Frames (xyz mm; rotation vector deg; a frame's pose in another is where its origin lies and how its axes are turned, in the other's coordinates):
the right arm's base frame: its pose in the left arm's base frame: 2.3 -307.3 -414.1 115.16 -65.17 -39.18
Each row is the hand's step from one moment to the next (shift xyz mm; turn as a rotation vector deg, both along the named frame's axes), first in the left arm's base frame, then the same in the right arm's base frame.
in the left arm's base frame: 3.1 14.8 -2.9 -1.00 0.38 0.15
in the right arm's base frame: -11.2 -9.1 -5.3 -0.82 0.48 0.52
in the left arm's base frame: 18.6 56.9 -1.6 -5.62 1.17 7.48
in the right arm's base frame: -41.0 -30.7 -31.1 -4.40 8.30 -0.79
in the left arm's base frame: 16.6 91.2 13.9 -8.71 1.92 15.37
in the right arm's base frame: -73.5 -29.6 -50.1 -7.27 15.82 -3.54
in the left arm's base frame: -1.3 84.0 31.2 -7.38 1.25 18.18
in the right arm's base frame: -77.3 -4.4 -45.1 -6.33 17.63 -5.98
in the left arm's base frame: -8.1 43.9 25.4 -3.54 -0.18 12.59
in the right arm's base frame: -44.8 8.6 -23.7 -2.73 11.80 -4.95
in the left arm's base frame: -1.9 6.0 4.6 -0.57 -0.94 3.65
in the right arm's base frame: -6.6 2.5 -3.3 0.20 3.51 -1.48
